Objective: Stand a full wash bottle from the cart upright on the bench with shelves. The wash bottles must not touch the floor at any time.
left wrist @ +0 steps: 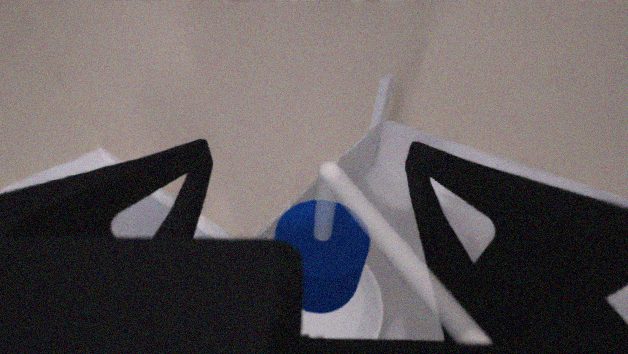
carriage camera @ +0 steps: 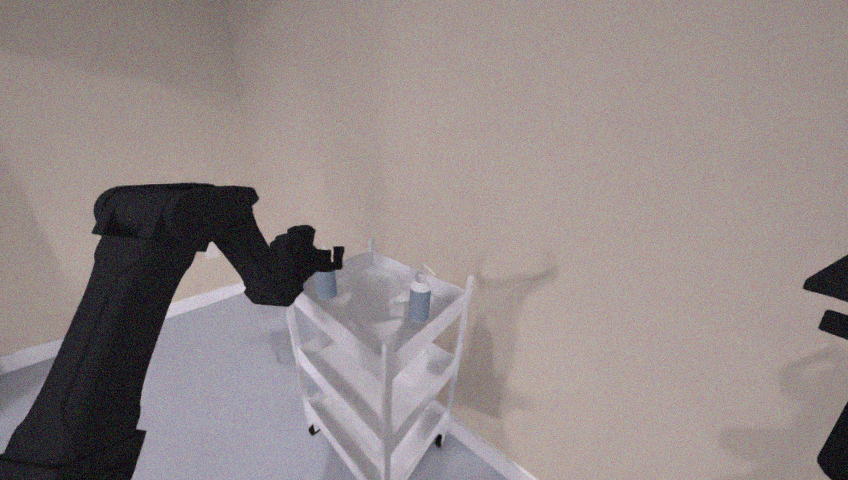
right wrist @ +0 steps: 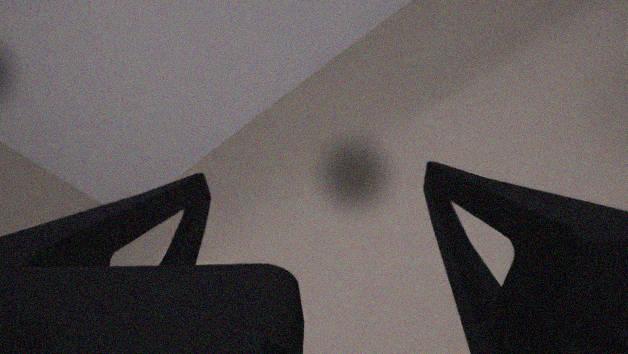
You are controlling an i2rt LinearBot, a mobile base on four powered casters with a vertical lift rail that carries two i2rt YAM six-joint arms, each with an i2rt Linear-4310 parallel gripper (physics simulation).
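Frame: origin at the left arm's base, x ahead, y left, z up, level; centimetres.
Where they show: left gripper, fingertip midpoint: (left wrist: 308, 151) (carriage camera: 328, 247); right gripper, fingertip midpoint: (right wrist: 314, 180).
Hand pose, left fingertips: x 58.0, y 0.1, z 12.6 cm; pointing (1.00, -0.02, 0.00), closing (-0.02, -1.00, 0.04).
Note:
After its pixels a point has its place.
A wash bottle with pale blue liquid (carriage camera: 326, 285) @[x 50.6, y -1.8, z 3.4 cm] stands upright on the left of the white cart's top tray (carriage camera: 386, 380) (left wrist: 390, 145) @[x 75.3, y -10.5, z 1.9 cm]. Its blue cap (left wrist: 325, 280) @[x 51.7, y -0.5, z 12.5 cm] and bent white spout show between the fingers in the left wrist view; its body is mostly hidden there. My left gripper (carriage camera: 337, 257) @[x 58.0, y 0.1, z 12.6 cm] (left wrist: 308, 151) @[x 58.0, y 0.1, z 12.6 cm] is open at the cap's height, with no finger seen touching it. A second filled bottle (carriage camera: 419, 304) @[x 43.7, y -30.3, z 4.5 cm], with a white cap, stands upright on the right of the tray. My right gripper (carriage camera: 827, 304) (right wrist: 314, 180) @[x 3.9, y -61.7, z 43.1 cm] is open and empty, away from the cart. The bench with shelves does not show.
The cart has two lower shelves, corner posts and black casters. The beige wall (carriage camera: 624, 178) @[x 41.3, y -70.2, z 40.6 cm] stands close behind and to the right of it. Grey floor (carriage camera: 220, 386) @[x 64.3, y 62.9, z -68.0 cm] lies to the left of the cart. The left arm (carriage camera: 113, 327) @[x 8.6, y -1.9, z 24.1 cm] reaches over from the left.

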